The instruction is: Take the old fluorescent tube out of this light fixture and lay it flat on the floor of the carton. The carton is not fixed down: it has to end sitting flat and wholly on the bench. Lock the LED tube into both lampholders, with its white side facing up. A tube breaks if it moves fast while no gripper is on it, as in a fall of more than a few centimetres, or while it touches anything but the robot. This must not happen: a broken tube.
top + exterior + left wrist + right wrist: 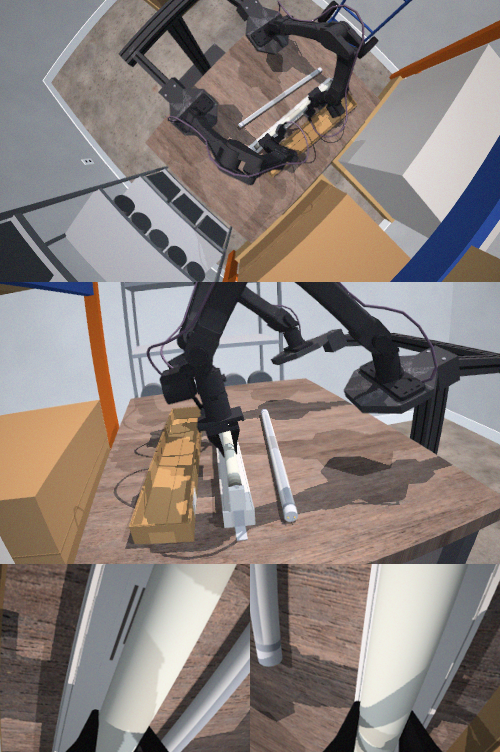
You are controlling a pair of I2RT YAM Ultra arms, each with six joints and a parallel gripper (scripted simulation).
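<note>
My left gripper is now 120 mm to the left of the old fluorescent tube and 20 mm past it. Also, from my left hand: LED tube (140 mm behind, 80 mm to the right, 50 mm below); then carton (130 mm to the right, 120 mm ahead, 40 mm below); then grey light fixture (120 mm to the right, 20 mm behind, 10 mm below).
</note>
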